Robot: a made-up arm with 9 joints.
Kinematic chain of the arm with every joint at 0, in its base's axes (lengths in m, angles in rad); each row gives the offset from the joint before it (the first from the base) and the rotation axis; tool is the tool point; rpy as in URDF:
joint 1: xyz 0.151 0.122 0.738 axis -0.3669 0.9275 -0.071
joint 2: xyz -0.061 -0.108 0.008 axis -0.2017 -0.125 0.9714
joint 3: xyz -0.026 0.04 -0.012 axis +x
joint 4: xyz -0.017 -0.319 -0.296 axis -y
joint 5: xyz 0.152 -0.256 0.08 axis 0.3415 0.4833 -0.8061
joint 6: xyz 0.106 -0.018 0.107 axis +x
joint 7: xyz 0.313 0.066 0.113 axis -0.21 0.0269 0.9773
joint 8: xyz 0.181 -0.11 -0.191 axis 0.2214 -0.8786 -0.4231
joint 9: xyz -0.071 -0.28 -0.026 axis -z
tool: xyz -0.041 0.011 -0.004 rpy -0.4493 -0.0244 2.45
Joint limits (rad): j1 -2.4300..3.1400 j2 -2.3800..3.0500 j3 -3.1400..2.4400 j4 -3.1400..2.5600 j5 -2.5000..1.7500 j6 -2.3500..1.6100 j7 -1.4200..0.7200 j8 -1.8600..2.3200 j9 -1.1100..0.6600
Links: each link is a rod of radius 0.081 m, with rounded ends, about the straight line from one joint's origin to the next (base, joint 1, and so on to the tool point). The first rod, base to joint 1, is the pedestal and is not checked.
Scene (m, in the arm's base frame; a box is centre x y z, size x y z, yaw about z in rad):
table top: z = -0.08
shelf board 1: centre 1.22 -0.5 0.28 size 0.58 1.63 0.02 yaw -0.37
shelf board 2: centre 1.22 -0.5 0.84 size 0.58 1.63 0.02 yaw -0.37
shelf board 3: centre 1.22 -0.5 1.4 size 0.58 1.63 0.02 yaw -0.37
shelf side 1: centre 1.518 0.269 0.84 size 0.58 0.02 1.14 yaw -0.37
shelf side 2: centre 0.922 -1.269 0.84 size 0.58 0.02 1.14 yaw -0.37
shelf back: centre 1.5 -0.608 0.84 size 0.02 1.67 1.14 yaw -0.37
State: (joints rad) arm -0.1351 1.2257 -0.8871 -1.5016 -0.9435 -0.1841 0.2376 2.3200 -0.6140
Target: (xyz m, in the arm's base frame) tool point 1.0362 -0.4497 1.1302
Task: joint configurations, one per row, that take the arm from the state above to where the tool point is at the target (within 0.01 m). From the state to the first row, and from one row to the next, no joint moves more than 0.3 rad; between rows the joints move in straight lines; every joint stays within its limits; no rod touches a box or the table.
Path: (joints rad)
1: -0.1656 1.2225 -0.9737 -1.4581 -1.1719 -0.1162 0.2764 2.3172 -0.5953
2: -0.1961 1.2192 -1.0603 -1.4146 -1.4003 -0.0484 0.3152 2.3144 -0.5765
3: -0.2266 1.2160 -1.1468 -1.3711 -1.6286 0.0195 0.3539 2.3116 -0.5578
4: -0.4164 1.1591 -1.4002 -1.4686 -1.5821 0.0904 0.3012 2.2444 -0.5543
5: -0.6062 1.1023 -1.6535 -1.5661 -1.5355 0.1614 0.2485 2.1772 -0.5508
6: -0.5266 1.1025 -1.5246 -1.5820 -1.3330 0.0718 0.2257 2.1961 -0.5690
7: -0.4470 1.1027 -1.3957 -1.5979 -1.1305 -0.0178 0.2028 2.2151 -0.5872
8: -0.3674 1.1029 -1.2668 -1.6138 -0.9280 -0.1074 0.1800 2.2340 -0.6054

